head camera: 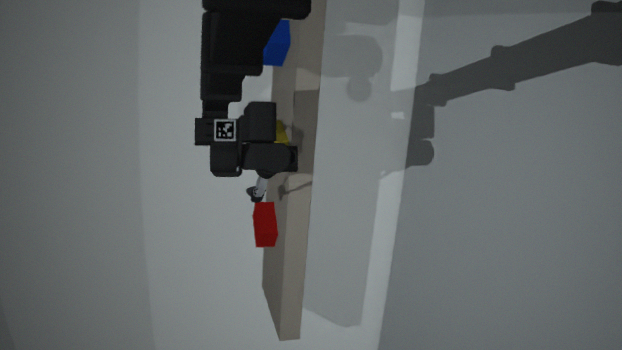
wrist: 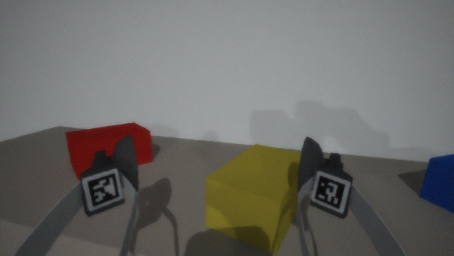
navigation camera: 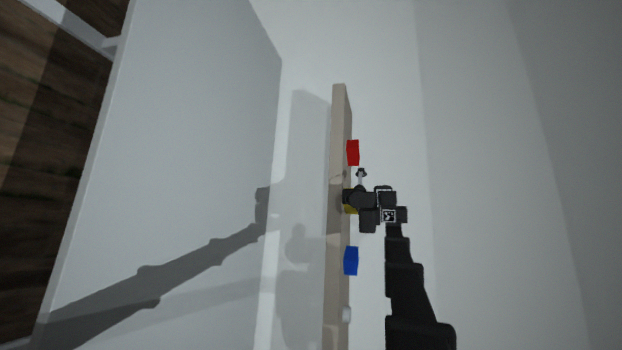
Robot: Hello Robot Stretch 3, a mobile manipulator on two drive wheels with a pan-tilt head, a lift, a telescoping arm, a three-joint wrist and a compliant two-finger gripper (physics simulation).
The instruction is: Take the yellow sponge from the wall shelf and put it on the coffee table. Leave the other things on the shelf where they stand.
same spot on white coffee table: (navigation camera: 166,234) = (head camera: 584,108)
